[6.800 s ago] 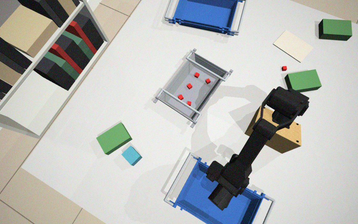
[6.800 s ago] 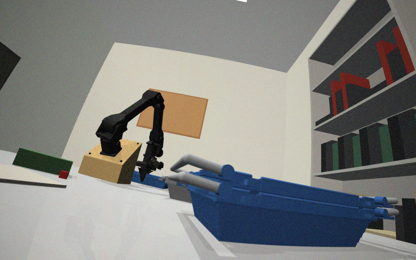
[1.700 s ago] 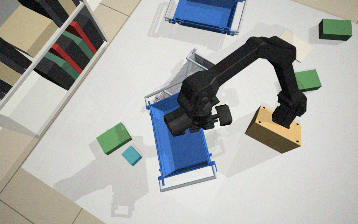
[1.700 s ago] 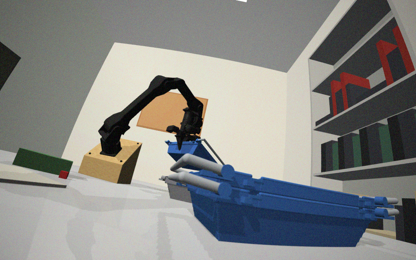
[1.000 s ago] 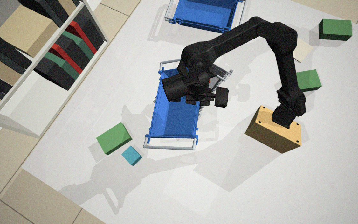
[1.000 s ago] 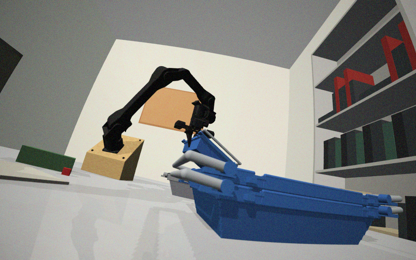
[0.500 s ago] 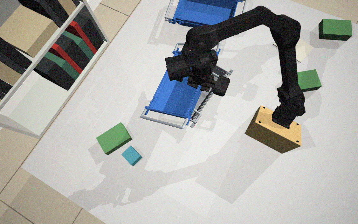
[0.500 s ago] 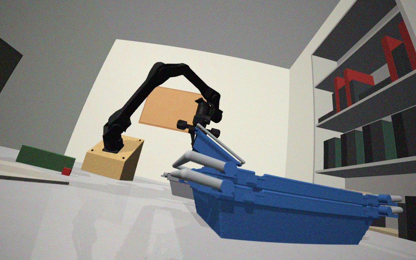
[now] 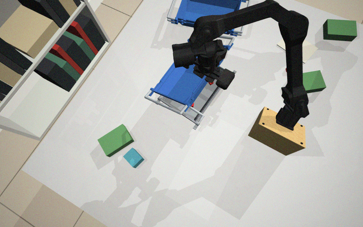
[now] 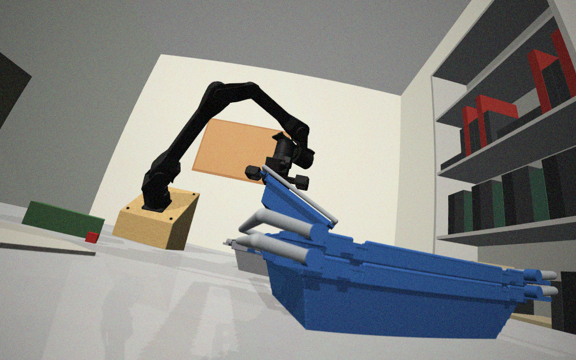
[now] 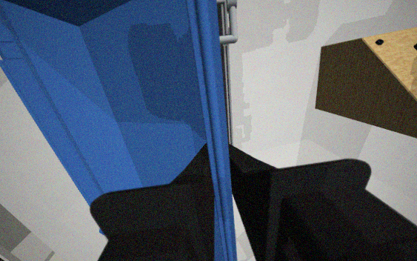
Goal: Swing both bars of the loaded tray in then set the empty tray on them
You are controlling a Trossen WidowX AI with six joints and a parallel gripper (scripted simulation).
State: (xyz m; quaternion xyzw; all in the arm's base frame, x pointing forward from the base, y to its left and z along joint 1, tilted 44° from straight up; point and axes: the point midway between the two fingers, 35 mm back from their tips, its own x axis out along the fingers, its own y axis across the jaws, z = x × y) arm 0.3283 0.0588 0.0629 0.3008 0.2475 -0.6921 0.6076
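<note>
Now: gripper tip 8 cm short of the blue tray, 1 cm to the left of it and 1 cm above it. The rest, counted from my gripper tip: cream sheet: 41 cm to the right, 27 cm behind, 18 cm below; then red block: 28 cm to the right, 27 cm behind, 17 cm below; then cyan block: 37 cm to the left, 16 cm below, 14 cm ahead.
</note>
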